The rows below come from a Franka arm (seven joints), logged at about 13 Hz.
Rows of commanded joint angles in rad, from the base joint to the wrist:
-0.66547 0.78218 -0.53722 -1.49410 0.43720 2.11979 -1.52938
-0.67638 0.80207 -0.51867 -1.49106 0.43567 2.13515 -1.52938
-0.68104 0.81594 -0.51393 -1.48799 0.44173 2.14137 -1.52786
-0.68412 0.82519 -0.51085 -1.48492 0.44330 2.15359 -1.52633
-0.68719 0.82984 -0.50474 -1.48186 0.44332 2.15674 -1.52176
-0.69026 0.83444 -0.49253 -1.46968 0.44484 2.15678 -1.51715
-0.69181 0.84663 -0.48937 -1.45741 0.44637 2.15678 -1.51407
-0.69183 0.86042 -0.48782 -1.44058 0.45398 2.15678 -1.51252
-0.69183 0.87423 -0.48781 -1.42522 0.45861 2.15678 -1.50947
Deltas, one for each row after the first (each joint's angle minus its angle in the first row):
-0.01091 0.01989 0.01855 0.00304 -0.00153 0.01536 0.00000
-0.01557 0.03376 0.02329 0.00611 0.00453 0.02158 0.00152
-0.01865 0.04301 0.02637 0.00918 0.00610 0.03380 0.00305
-0.02172 0.04766 0.03248 0.01224 0.00612 0.03695 0.00762
-0.02479 0.05226 0.04469 0.02442 0.00764 0.03699 0.01223
-0.02634 0.06445 0.04785 0.03669 0.00917 0.03699 0.01531
-0.02636 0.07824 0.04940 0.05352 0.01678 0.03699 0.01686
-0.02636 0.09205 0.04941 0.06888 0.02141 0.03699 0.01991

